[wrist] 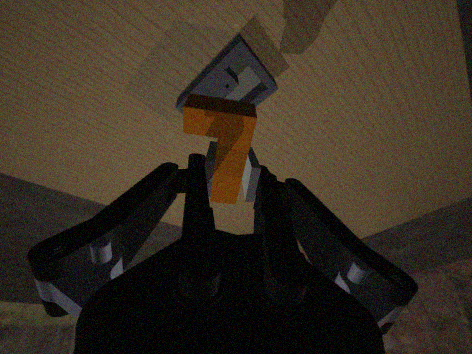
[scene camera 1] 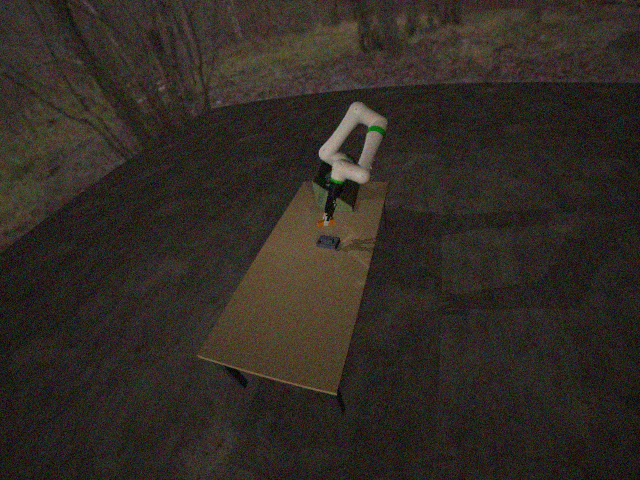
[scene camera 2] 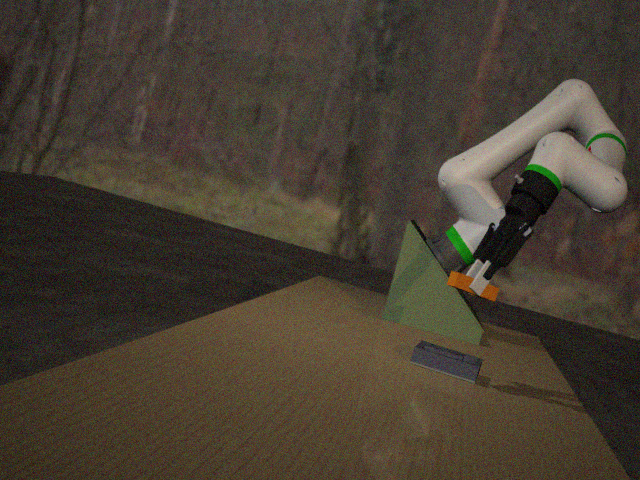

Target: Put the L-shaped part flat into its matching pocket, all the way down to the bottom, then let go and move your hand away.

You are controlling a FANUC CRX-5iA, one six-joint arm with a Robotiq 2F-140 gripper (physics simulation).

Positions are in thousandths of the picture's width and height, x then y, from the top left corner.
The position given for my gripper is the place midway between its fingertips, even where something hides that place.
Observation:
My gripper (scene camera 2: 732, 605) carries an orange L-shaped part (wrist: 495, 346), clear of everything else.
My gripper also shows in the wrist view (wrist: 486, 445).

